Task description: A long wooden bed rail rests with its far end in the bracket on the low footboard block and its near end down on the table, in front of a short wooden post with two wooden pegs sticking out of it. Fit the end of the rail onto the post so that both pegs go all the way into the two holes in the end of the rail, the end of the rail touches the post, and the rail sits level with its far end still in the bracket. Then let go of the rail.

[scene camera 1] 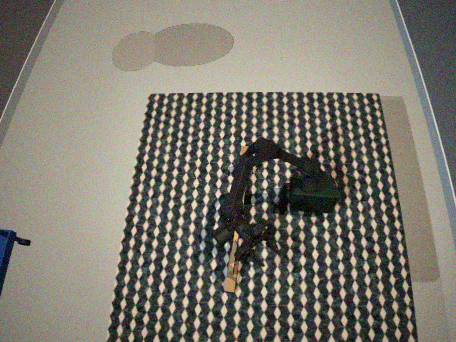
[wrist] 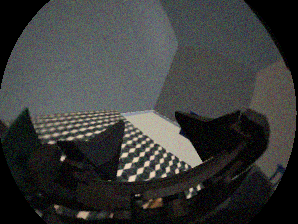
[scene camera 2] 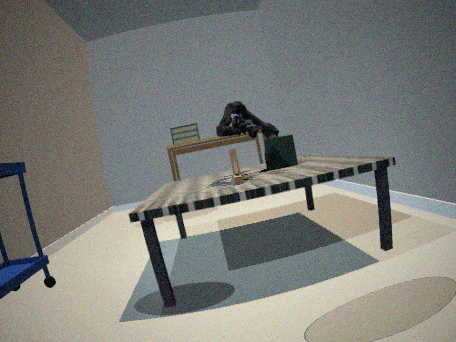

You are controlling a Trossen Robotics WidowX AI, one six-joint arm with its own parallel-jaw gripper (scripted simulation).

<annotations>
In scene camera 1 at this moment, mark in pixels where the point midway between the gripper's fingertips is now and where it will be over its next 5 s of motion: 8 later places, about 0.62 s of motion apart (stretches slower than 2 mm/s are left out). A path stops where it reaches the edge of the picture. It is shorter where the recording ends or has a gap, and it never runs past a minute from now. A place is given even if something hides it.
My gripper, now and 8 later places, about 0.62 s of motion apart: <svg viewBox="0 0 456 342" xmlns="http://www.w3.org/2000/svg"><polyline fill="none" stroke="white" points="272,260 249,233 242,190 242,189 242,191 243,193 243,193 244,193 243,192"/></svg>
</annotations>
